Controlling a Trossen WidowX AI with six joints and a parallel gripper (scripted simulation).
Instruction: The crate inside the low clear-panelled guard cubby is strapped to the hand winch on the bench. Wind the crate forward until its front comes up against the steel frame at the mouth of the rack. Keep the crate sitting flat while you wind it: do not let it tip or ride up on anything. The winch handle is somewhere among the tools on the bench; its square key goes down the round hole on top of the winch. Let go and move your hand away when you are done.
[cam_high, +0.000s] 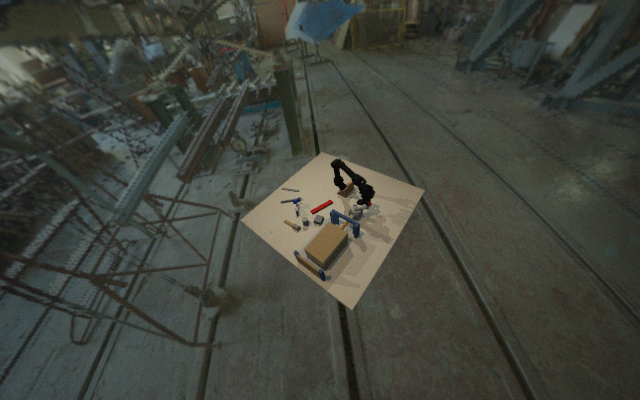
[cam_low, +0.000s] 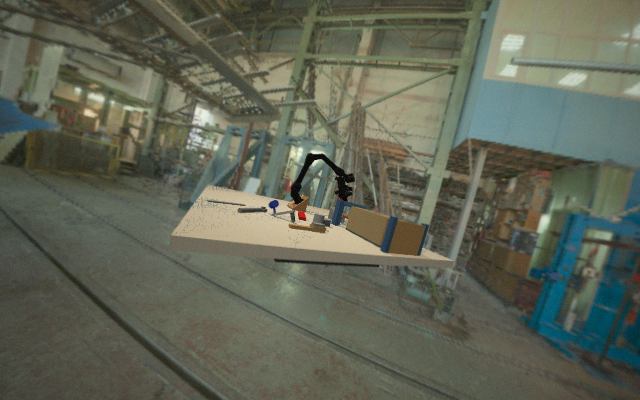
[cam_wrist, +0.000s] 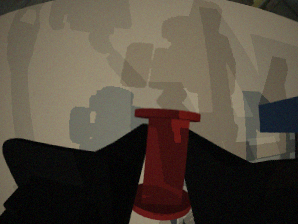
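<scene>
Right now my gripper tip is 2 cm short of the winch handle, 4 cm to the left of it and 3 cm above it. The rest, counted from my gripper tip: red knob (2 cm to the right); then blue steel frame (22 cm ahead, 10 cm to the right, 3 cm below); then grey winch (5 cm ahead, 10 cm to the right, 10 cm below).
</scene>
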